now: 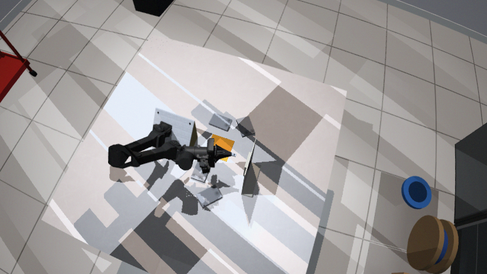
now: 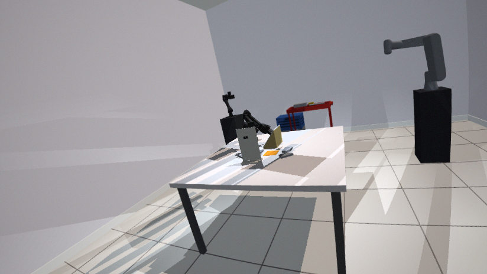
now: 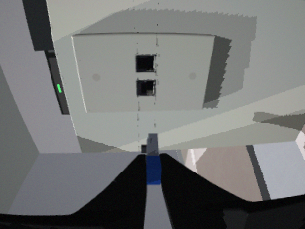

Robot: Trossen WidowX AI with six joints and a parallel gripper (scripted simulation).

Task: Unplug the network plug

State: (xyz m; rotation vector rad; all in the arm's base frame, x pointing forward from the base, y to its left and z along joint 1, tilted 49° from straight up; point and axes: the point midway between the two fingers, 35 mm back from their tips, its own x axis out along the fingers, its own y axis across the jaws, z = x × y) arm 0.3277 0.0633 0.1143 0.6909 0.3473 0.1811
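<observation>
The orange marked square is 100 mm behind my gripper tip, 90 mm to the left of it and 210 mm below it. The rest, counted from my gripper tip: upright panel: 90 mm ahead, 10 mm to the right, 80 mm below; then network plug: right at my gripper tip.
</observation>
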